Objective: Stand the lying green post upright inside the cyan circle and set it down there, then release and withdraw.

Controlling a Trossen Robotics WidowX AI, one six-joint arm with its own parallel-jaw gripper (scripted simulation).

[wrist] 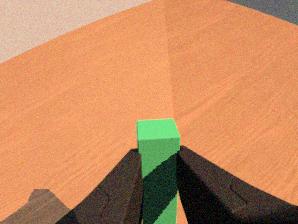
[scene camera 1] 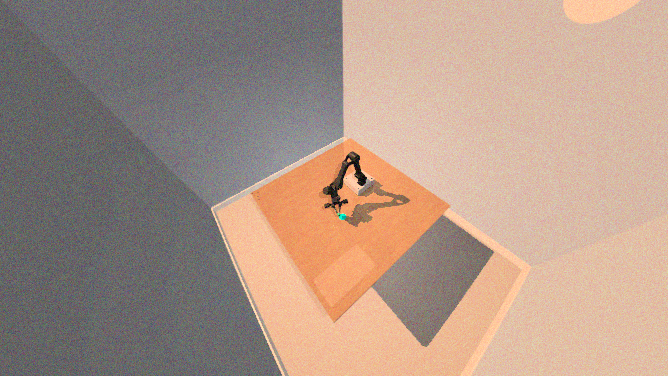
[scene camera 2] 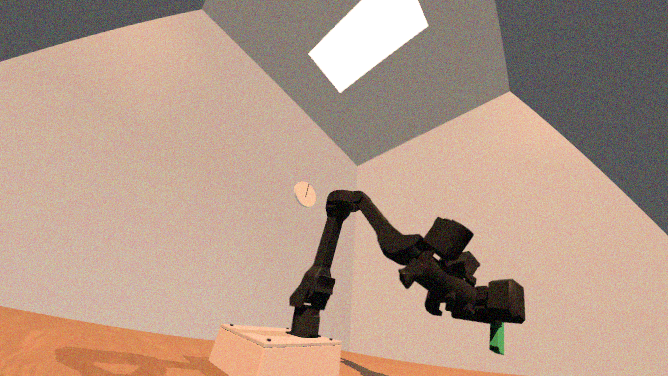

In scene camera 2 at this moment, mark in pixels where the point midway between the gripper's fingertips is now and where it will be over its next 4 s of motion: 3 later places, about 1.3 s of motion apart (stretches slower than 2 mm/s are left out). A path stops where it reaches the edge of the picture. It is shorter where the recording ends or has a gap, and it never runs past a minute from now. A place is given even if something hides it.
The gripper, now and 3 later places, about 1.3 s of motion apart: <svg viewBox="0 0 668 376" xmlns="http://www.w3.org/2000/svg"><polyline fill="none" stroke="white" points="496,322 475,309 463,311 473,366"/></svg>
